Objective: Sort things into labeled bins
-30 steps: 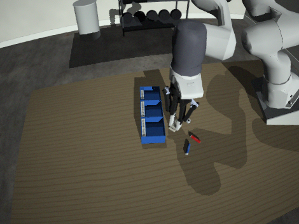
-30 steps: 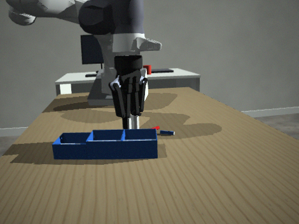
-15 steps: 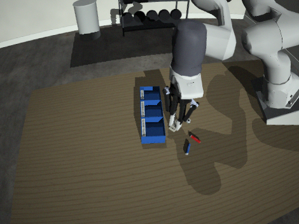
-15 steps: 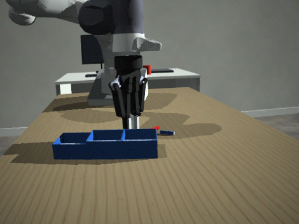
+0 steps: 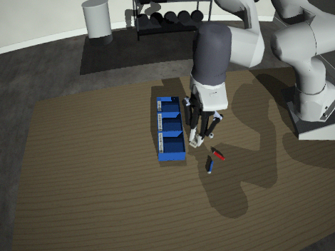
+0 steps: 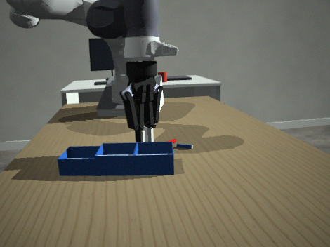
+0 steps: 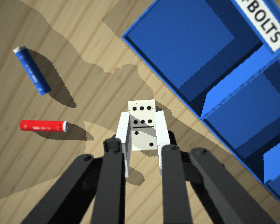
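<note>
Right now the white nut is 6 cm behind my hand and 3 cm below it. Also, from my hand: dark nut (9 cm to the right, 3 cm below, 2 cm behind); red marker (9 cm to the left, 4 cm behind, 3 cm below); white domino (3 cm below).
</note>
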